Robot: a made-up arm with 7 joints.
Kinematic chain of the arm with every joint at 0, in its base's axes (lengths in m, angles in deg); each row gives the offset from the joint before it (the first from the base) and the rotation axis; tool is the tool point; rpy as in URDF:
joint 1: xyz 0 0 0 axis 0.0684 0.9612 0.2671
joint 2: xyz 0 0.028 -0.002 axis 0.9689 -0.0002 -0.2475
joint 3: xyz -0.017 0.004 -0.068 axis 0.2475 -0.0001 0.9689
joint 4: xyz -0.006 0 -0.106 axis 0.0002 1 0
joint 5: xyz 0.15 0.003 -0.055 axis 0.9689 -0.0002 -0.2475
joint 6: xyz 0.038 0 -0.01 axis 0.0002 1 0
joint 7: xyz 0.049 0 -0.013 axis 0.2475 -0.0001 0.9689
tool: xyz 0 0 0 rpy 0 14.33 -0.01
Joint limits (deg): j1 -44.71..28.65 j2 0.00..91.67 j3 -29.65..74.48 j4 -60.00..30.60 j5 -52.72..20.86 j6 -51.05..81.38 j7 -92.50..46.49
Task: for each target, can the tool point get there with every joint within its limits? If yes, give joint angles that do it. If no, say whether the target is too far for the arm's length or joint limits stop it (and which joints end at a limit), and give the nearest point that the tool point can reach.
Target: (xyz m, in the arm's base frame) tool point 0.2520 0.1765 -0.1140
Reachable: yes | joints -4.53 67.64 2.52 -10.25 -45.85 35.23 -16.23
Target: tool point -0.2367 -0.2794 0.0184
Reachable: no: joint limits stop it (at a limit: joint 1, joint 2, joint 3, joint 4) | nearest point -0.0532 -0.0028 0.1183 | short by 0.347 m
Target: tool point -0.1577 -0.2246 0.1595
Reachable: no: joint limits stop it (at a limit: joint 1, joint 2, joint 3, joint 4) | nearest point -0.0489 -0.0075 0.1375 | short by 0.244 m
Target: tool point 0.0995 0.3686 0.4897
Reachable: no: too far | nearest point 0.0702 0.2839 0.2643 | short by 0.243 m
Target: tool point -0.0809 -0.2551 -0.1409
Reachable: no: joint limits stop it (at a limit: joint 1, joint 2, joint 3, joint 5, joint 6) | nearest point 0.0415 -0.0943 -0.2481 | short by 0.229 m
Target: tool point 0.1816 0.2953 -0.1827
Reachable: yes | joints -7.19 29.03 39.02 15.50 2.84 14.54 -54.10
